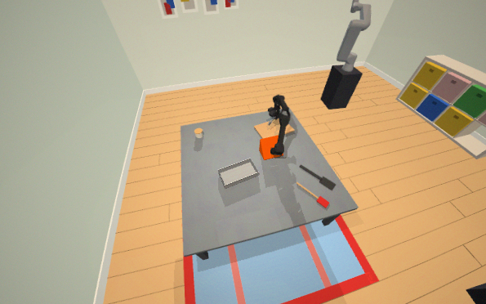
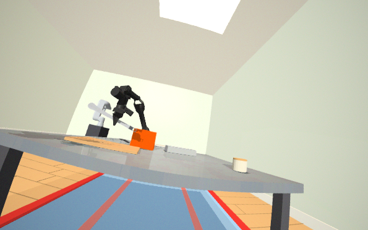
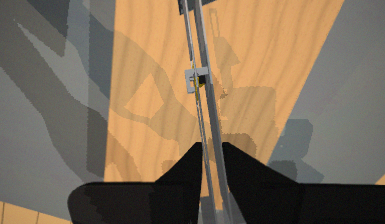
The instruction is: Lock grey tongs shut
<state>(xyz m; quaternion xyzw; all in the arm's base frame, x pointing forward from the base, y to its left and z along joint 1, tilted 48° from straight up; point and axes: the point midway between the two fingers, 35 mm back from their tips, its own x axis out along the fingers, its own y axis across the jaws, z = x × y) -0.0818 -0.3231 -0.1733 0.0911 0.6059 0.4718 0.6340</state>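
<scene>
Now: the yellow slider 40 mm ahead of my gripper tip, 30 mm to the left of it and 30 mm above it. The rest, counted from my gripper tip: roasting tin (450 mm ahead, 510 mm to the left, 100 mm below); wooden board (120 mm below); black spatula (220 mm behind, 650 mm to the left, 120 mm below).
</scene>
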